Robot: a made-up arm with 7 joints. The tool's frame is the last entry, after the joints. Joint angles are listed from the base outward. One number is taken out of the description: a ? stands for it. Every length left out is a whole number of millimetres.
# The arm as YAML. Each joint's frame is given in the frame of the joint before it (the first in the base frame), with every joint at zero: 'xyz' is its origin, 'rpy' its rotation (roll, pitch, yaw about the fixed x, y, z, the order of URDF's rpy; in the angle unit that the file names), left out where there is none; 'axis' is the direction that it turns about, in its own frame. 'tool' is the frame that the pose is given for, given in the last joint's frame.
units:
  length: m
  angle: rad
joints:
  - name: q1
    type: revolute
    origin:
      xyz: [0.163, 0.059, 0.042]
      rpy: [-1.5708, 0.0, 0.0]
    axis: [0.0, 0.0, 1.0]
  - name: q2
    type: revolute
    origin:
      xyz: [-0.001, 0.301, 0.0]
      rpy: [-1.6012, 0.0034, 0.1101]
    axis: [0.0, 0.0, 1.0]
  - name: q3
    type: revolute
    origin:
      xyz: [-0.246, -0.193, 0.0]
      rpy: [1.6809, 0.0, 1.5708]
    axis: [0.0, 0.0, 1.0]
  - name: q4
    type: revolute
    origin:
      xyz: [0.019, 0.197, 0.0]
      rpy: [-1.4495, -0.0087, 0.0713]
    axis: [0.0, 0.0, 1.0]
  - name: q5
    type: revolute
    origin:
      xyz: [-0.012, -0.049, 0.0]
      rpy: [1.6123, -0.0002, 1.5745]
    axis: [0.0, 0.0, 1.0]
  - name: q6
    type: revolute
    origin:
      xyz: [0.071, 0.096, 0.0]
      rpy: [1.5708, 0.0, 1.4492]
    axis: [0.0, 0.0, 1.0]
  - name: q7
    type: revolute
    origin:
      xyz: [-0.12, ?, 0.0]
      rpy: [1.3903, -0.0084, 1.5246]
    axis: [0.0, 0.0, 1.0]
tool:
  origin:
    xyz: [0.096, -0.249, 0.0]
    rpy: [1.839, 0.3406, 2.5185]
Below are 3 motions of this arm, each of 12 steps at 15 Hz.
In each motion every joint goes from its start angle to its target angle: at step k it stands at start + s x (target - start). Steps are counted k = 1, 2, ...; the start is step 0. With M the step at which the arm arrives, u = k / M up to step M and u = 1 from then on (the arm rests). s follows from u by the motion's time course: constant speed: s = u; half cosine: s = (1 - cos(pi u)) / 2; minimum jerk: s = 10 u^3 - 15 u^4 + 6 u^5.
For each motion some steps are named. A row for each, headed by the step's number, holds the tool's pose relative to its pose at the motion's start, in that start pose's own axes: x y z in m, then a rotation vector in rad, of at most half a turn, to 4 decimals.
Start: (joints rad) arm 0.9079 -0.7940 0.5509 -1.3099 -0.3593 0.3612 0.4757
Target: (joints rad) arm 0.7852 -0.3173 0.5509 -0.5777 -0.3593 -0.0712 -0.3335
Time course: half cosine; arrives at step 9
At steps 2, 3, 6, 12:
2: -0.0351 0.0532 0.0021 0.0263 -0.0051 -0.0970
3: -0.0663 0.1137 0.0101 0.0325 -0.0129 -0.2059
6: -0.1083 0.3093 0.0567 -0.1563 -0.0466 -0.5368
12: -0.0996 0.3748 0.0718 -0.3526 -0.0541 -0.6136

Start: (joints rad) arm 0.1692 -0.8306 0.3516 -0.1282 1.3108 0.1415 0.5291
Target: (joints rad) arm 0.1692 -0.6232 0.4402 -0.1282 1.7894 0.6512 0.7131
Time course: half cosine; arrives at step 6
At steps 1, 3, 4, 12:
1: 0.0122 -0.0143 0.0167 -0.0416 0.0298 0.0394
3: 0.1153 -0.0687 0.1397 -0.3248 0.2351 0.2789
4: 0.1902 -0.0650 0.2145 -0.4995 0.3615 0.4043
12: 0.2717 -0.0332 0.2839 -0.6824 0.4920 0.5190

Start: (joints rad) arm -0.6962 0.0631 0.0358 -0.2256 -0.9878 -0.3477 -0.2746
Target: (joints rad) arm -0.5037 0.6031 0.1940 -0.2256 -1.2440 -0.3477 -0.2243
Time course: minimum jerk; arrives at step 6
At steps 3, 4, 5, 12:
3: 0.0110 0.1261 -0.0392 -0.1660 0.0107 -0.3015
4: 0.0277 0.1892 -0.0677 -0.2620 0.0130 -0.4688
5: 0.0400 0.2225 -0.0863 -0.3201 0.0130 -0.5659
12: 0.0427 0.2289 -0.0901 -0.3320 0.0129 -0.5853

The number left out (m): 0.301
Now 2 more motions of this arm.
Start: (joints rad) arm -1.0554 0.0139 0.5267 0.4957 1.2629 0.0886 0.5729
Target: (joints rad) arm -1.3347 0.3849 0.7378 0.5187 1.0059 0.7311 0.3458
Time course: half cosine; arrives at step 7
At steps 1, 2, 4, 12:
1: 0.0135 0.0016 0.0105 -0.0049 0.0212 0.0251
2: 0.0541 0.0090 0.0366 -0.0139 0.0820 0.0914
4: 0.1950 0.0525 0.0794 0.0035 0.2756 0.2543
12: 0.3311 0.1048 0.0629 0.0774 0.4494 0.3481

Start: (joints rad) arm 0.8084 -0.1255 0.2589 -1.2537 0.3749 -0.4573 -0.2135
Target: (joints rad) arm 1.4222 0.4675 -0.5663 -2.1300 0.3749 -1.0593 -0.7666
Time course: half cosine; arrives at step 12
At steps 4, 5, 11, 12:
4: 0.0177 0.1189 -0.0756 -0.0078 -0.1910 -0.3039
5: 0.0481 0.1809 -0.1147 -0.0587 -0.2919 -0.4642
11: 0.4047 0.3240 -0.3791 -0.8415 -0.8051 -1.2074
12: 0.4167 0.3206 -0.3875 -0.8757 -0.8168 -1.2228

